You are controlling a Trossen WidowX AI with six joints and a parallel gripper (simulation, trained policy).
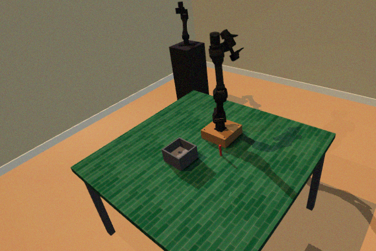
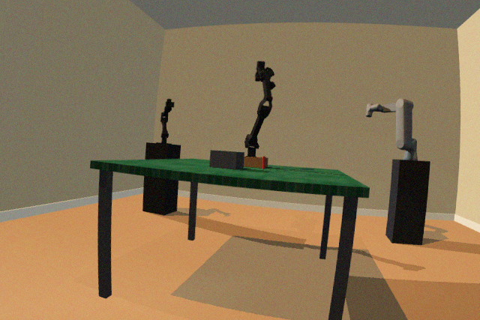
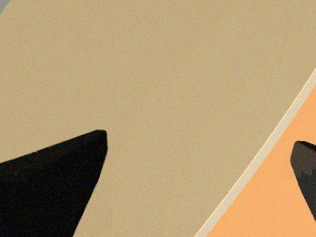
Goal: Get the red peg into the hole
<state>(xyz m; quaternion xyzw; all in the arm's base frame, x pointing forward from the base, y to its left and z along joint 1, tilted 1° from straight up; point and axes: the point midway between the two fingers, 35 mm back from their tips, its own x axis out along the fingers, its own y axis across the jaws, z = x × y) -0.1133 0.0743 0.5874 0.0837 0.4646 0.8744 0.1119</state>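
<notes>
Now: gripper tip 31 cm short of the red peg, 5 cm to the right of it and 62 cm above it. Also, from my gripper tip: grey box (50 cm ahead, 13 cm to the right, 63 cm below); then pale plate (50 cm ahead, 13 cm to the right, 61 cm below).
</notes>
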